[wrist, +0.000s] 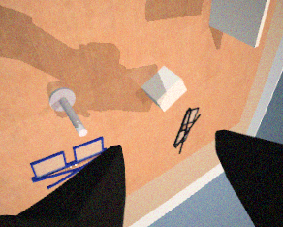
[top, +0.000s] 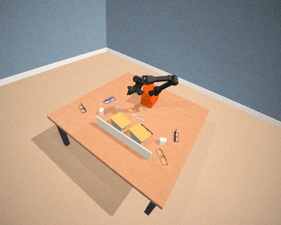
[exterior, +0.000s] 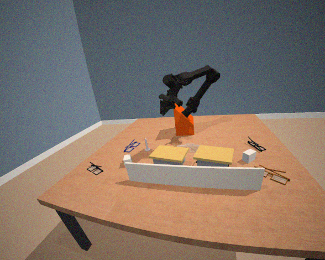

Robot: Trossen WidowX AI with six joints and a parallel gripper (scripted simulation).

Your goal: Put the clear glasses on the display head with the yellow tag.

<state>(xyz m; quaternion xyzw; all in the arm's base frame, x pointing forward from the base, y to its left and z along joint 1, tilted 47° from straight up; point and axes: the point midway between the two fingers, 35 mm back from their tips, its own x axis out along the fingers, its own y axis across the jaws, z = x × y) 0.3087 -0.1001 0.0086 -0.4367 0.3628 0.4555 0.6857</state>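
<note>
The white peg lies 10 mm behind my gripper tip, 140 mm to the right of it and 230 mm below it. From my gripper tip the other things lie so: white wall 300 mm ahead, 190 mm to the left, 200 mm below; display head 160 mm ahead, 80 mm to the left, 190 mm below.
</note>
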